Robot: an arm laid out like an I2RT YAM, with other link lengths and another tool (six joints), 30 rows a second.
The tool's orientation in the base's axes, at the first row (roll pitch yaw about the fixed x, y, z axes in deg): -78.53, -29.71, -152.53
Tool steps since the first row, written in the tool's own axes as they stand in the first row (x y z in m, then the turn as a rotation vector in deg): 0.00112, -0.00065, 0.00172, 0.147, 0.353, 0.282; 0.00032, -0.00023, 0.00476, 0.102, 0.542, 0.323; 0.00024, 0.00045, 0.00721, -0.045, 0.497, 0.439; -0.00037, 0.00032, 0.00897, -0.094, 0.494, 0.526; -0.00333, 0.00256, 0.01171, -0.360, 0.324, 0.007; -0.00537, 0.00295, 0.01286, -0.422, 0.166, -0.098; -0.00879, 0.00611, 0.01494, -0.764, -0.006, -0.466; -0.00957, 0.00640, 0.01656, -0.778, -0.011, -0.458; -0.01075, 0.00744, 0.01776, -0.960, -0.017, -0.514
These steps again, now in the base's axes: 0.00029, -0.00161, 0.00141, -0.081, -0.433, -0.179; 0.00240, -0.00396, 0.00118, -0.088, -0.524, -0.355; 0.00355, -0.00622, 0.00098, 0.103, -0.543, -0.370; 0.00502, -0.00737, 0.00109, 0.189, -0.594, -0.376; 0.00802, -0.00934, -0.00181, 0.171, 0.009, -0.453; 0.01008, -0.00963, -0.00295, 0.216, 0.183, -0.367; 0.01276, -0.01124, -0.00698, 0.339, 0.693, -0.454; 0.01414, -0.01238, -0.00733, 0.356, 0.694, -0.455; 0.01534, -0.01331, -0.00859, 0.468, 0.815, -0.550
